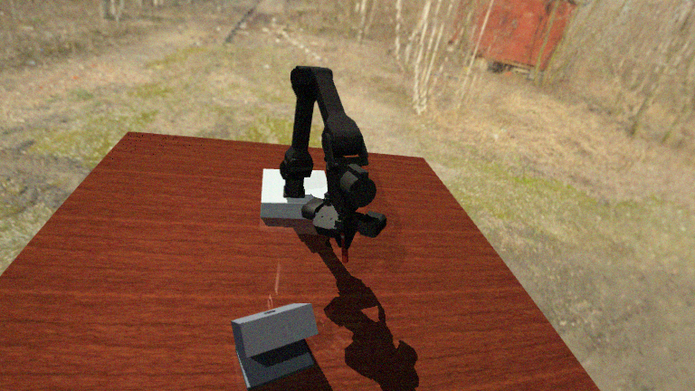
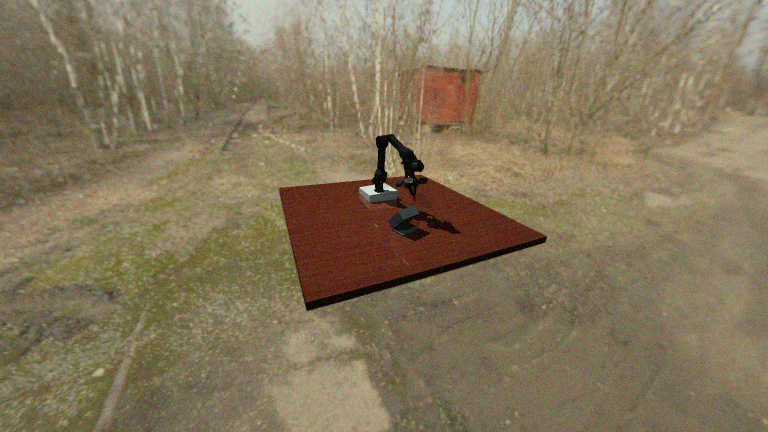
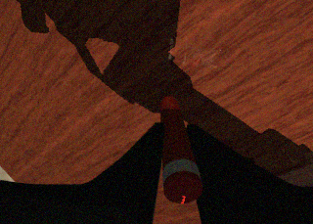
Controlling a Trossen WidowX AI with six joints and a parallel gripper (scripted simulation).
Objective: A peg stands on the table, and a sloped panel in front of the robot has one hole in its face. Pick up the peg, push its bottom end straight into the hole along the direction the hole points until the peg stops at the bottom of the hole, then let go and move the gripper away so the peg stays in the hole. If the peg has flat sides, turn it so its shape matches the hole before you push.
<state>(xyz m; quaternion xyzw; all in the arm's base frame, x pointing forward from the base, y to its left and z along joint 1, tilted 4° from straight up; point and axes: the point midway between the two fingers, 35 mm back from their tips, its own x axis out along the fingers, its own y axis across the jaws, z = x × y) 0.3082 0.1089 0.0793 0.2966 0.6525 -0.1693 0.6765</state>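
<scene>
My gripper tip is 170 mm short of the grey sloped panel, 150 mm to the left of it and 50 mm above it. Round my gripper tip: red round peg: 20 mm above.
</scene>
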